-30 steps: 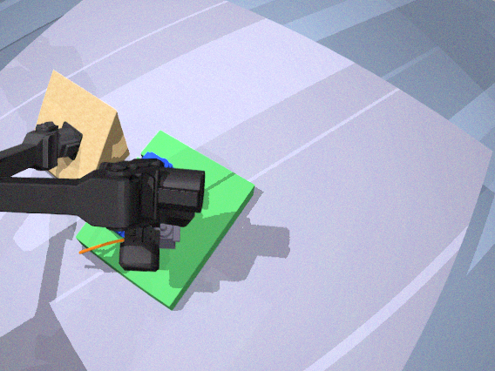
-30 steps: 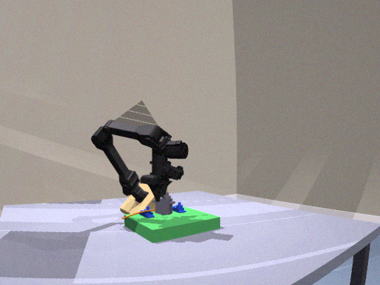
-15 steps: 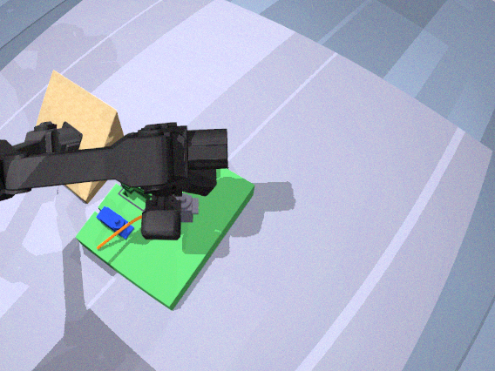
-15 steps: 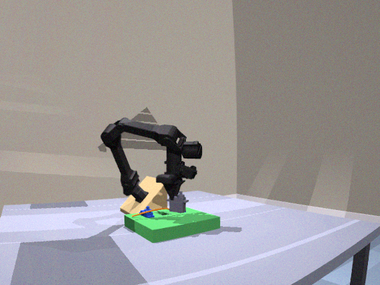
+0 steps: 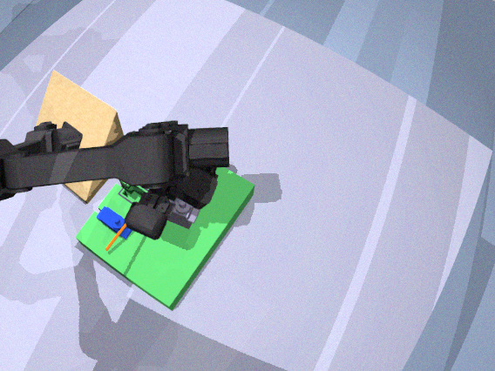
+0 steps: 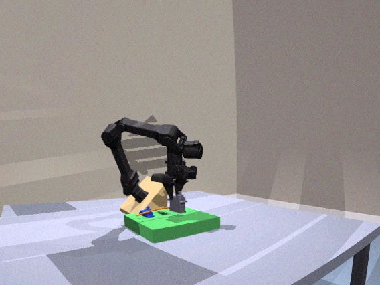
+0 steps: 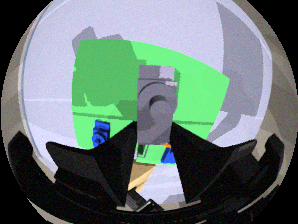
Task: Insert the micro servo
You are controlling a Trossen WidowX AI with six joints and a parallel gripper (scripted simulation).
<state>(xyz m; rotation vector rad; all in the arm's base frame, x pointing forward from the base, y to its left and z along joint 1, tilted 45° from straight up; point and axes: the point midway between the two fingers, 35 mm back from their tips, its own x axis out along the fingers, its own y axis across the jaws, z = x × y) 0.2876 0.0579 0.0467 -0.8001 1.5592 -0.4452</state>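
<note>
Right now the green deck is 1 cm ahead of my gripper tip and 10 cm below it.
</note>
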